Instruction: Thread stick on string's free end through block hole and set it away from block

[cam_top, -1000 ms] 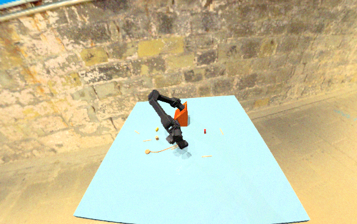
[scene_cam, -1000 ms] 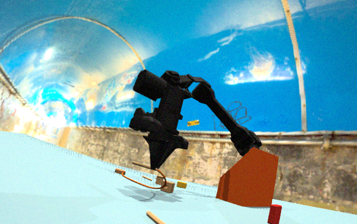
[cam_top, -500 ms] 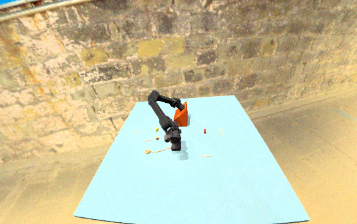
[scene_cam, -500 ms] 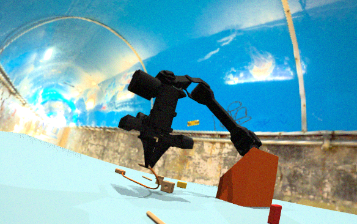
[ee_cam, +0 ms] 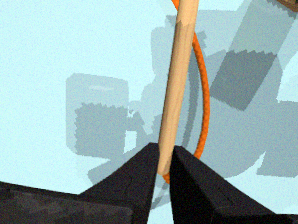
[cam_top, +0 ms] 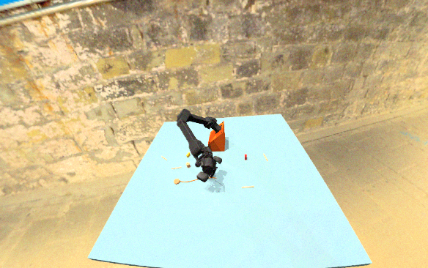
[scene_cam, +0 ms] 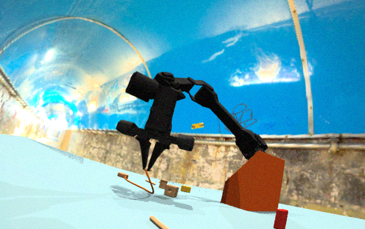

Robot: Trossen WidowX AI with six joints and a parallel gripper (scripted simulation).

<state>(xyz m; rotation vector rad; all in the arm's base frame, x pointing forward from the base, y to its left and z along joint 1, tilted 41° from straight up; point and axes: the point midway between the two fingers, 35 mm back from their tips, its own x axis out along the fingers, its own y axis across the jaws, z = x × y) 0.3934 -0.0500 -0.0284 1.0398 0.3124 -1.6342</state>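
Now: gripper tip 100 mm past the wooden block, 60 mm to the left of it and 40 mm above it. From my gripper tip the other things lie so: red cylinder: 210 mm behind, 220 mm to the left, 40 mm below; then round wooden button: 10 mm ahead, 240 mm to the right, 50 mm below; then thin wooden stick: 10 mm behind, 10 mm to the right.
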